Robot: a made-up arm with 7 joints.
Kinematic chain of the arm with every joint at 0, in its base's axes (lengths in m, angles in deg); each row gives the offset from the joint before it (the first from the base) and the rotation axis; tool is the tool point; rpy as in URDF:
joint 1: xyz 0 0 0.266 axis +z
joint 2: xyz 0 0 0 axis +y
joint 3: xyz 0 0 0.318 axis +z
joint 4: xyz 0.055 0 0 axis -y
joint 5: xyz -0.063 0 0.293 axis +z
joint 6: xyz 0 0 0 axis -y
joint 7: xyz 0.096 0 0 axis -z
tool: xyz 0 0 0 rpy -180 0 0
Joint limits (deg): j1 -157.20..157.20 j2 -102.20..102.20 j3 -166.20..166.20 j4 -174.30..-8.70 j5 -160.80..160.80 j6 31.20..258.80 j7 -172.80..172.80
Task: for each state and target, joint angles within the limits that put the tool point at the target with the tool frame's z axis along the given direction. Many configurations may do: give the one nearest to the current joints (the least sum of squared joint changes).
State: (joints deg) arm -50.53 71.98 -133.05 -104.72 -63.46 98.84 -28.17
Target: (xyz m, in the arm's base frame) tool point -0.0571 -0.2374 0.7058 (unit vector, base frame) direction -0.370 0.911 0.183
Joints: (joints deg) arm -29.09 65.22 -151.50 -113.12 -56.28 111.49 -28.17
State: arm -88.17 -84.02 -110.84 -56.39 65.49 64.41 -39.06
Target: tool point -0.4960 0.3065 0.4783 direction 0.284 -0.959 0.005
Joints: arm -74.17 -52.49 -107.24 -71.02 40.37 63.95 -39.06
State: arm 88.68 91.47 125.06 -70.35 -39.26 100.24 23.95
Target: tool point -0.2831 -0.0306 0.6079 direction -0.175 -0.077 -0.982
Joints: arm 96.72 62.01 138.15 -120.94 -45.00 80.20 23.95
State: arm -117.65 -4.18 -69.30 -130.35 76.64 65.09 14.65
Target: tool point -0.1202 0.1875 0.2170 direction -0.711 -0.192 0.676
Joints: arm -139.90 -24.25 -109.95 -164.10 95.12 70.61 14.65
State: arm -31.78 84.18 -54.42 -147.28 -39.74 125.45 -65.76
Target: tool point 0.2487 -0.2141 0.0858 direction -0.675 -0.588 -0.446
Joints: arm -4.90 56.98 -46.41 -138.77 -72.07 153.91 -65.76
